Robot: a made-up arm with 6 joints.
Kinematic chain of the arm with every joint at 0, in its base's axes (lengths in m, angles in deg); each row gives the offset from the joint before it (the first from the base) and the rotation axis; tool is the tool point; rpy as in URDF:
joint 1: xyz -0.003 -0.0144 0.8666 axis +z
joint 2: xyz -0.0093 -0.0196 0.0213 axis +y
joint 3: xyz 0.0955 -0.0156 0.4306 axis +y
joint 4: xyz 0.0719 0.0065 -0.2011 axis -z
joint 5: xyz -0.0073 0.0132 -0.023 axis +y
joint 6: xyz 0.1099 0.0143 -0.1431 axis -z
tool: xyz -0.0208 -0.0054 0.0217 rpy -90 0 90
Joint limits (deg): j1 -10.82..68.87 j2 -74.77..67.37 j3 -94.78..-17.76 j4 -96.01..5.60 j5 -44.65..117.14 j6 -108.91..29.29
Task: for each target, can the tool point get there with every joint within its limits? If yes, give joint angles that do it. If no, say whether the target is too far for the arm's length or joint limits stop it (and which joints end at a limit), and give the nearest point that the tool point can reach.
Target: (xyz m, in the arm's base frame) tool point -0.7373 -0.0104 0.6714
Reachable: no: joint limits stop it (at a limit: joint 1, joint 2, joint 3, joint 5) | nearest point -0.1607 -0.0482 1.0209 | short by 0.675 m
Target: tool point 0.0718 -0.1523 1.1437
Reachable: yes | joints 48.81 -62.88 -25.73 -55.67 103.23 -52.15
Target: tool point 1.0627 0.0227 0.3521
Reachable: no: too far | nearest point 0.7092 0.0104 0.6798 | short by 0.482 m
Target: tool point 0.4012 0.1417 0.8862
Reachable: yes | joints 25.31 38.18 -72.32 -6.53 102.54 -25.35
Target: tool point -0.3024 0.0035 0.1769
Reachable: no: joint limits stop it (at a limit: joint 1, joint 2, joint 3, joint 6) | nearest point 0.0398 0.1963 0.6374 | short by 0.605 m
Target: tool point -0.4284 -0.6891 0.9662
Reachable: no: joint limits stop it (at a limit: joint 2, joint 3, joint 4, joint 5, joint 6) | nearest point -0.3191 -0.5158 1.3573 | short by 0.441 m
